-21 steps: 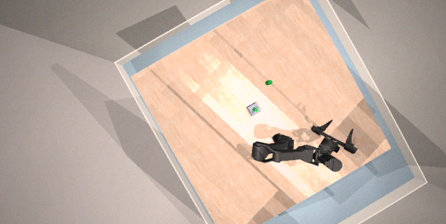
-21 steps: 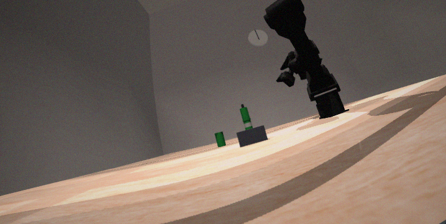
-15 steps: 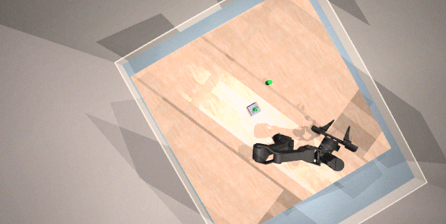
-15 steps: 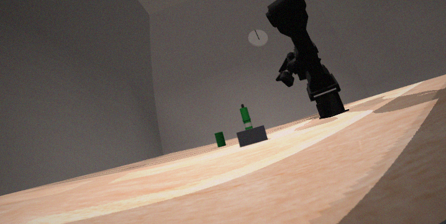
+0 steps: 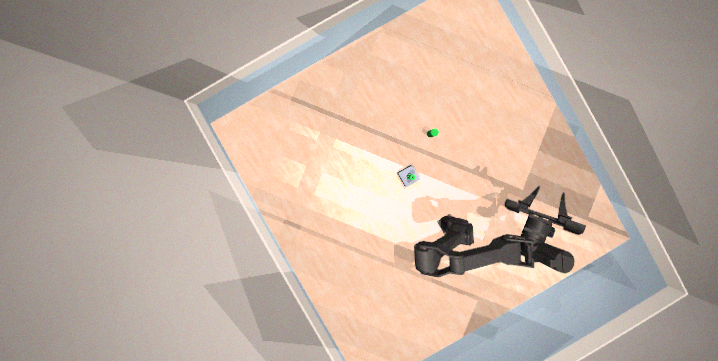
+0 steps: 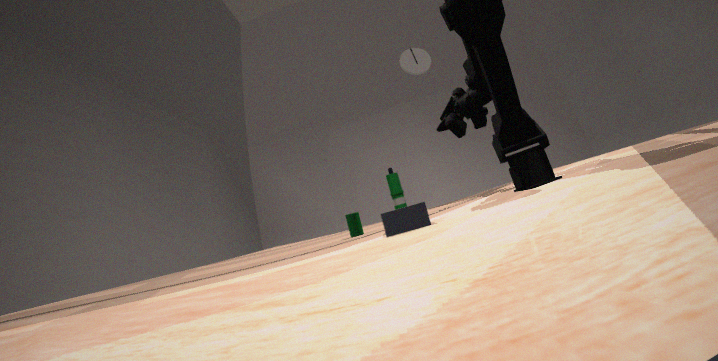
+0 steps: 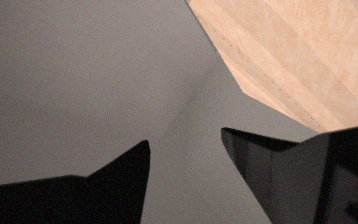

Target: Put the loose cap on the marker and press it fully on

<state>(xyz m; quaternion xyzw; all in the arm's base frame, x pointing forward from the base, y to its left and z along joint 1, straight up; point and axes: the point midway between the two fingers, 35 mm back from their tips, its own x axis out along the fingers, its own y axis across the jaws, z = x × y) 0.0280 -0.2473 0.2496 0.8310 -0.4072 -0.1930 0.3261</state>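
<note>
The green cap lies 310 mm ahead of my gripper tip, 220 mm below it and 150 mm to the left of it. The rest, counted from my gripper tip: dark holder block 320 mm to the left, 230 mm below, 210 mm ahead; green marker 320 mm to the left, 210 mm ahead, 170 mm below.
</note>
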